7 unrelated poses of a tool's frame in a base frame.
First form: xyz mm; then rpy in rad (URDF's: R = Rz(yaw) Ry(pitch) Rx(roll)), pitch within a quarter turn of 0, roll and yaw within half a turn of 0.
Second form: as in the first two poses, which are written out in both.
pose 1, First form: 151.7, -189.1, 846.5, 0.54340, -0.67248, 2.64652
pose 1, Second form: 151.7, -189.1, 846.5, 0.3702, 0.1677, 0.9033, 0.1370
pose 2, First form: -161.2, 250.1, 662.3, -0.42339, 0.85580, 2.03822
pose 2, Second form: -161.2, 250.1, 662.3, -0.4457, 0.0498, 0.8033, 0.3920
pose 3, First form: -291.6, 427.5, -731.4, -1.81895, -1.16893, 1.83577
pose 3, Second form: -291.6, 427.5, -731.4, -0.1307, -0.7287, 0.1423, 0.6570
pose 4, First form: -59.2, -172.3, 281.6, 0.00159, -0.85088, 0.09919
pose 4, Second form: -59.2, -172.3, 281.6, 0.0212, -0.4122, 0.0455, 0.9097
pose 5, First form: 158.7, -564.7, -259.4, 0.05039, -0.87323, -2.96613
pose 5, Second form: 158.7, -564.7, -259.4, -0.4191, -0.0598, -0.9015, 0.0900
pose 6, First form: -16.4, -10.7, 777.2, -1.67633, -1.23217, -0.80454
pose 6, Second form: -16.4, -10.7, 777.2, -0.7096, -0.1181, -0.6090, 0.3341
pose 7, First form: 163.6, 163.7, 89.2, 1.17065, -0.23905, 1.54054
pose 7, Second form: 163.6, 163.7, 89.2, 0.4629, 0.3106, 0.6236, 0.5481
